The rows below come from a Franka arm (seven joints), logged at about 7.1 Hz.
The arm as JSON. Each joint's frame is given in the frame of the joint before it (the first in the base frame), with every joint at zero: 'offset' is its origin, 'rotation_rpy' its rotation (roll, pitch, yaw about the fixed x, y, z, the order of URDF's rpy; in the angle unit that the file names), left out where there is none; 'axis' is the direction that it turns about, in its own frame. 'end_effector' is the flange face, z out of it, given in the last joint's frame.
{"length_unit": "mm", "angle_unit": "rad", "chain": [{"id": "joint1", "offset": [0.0, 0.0, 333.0], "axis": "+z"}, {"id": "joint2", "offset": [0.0, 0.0, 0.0], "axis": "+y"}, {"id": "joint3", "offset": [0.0, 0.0, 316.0], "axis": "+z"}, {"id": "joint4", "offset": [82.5, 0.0, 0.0], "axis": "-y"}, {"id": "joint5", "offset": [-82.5, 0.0, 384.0], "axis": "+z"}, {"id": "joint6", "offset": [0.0, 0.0, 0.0], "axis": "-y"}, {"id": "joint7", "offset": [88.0, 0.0, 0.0], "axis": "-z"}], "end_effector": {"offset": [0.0, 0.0, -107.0], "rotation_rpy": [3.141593, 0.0, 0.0]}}
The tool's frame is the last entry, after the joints.
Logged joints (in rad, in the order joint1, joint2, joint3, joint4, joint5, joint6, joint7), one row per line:
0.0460, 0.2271, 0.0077, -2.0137, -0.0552, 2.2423, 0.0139
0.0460, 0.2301, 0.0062, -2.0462, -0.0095, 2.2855, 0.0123
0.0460, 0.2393, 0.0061, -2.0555, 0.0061, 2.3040, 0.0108
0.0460, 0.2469, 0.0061, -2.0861, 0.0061, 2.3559, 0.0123
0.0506, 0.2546, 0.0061, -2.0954, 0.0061, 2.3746, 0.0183
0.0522, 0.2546, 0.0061, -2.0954, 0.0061, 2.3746, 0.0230
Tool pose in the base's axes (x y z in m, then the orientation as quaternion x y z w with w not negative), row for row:
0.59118, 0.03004, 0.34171, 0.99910, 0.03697, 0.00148, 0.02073
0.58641, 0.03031, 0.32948, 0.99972, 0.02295, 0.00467, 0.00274
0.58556, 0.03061, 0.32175, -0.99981, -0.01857, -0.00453, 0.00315
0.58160, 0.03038, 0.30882, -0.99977, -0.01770, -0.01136, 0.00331
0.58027, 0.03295, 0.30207, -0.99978, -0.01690, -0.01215, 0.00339
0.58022, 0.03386, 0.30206, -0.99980, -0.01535, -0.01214, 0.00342
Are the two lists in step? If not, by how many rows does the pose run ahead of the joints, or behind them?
They are in step.
